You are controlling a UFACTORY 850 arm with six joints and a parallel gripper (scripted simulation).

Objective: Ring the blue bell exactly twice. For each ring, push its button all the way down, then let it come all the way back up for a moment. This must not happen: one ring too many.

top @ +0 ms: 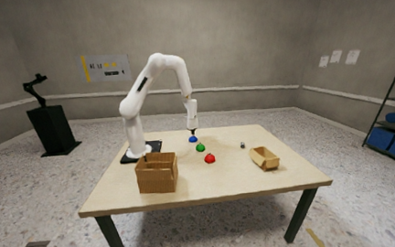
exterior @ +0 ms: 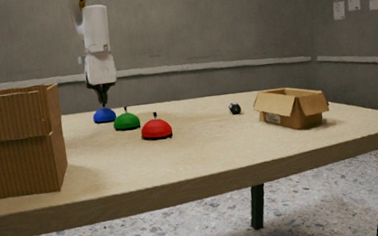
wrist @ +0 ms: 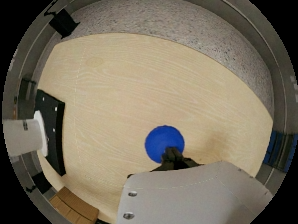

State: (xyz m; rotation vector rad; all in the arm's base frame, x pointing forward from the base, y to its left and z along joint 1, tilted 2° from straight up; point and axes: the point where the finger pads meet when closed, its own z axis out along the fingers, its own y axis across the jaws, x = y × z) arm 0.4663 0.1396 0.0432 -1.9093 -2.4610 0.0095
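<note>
My hand is 40 mm above the blue bell. Also, from my hand: small dark object (410 mm ahead, 210 mm to the right, 70 mm below); then red bell (80 mm ahead, 320 mm to the right, 40 mm below); then green bell (40 mm ahead, 160 mm to the right, 40 mm below).
</note>
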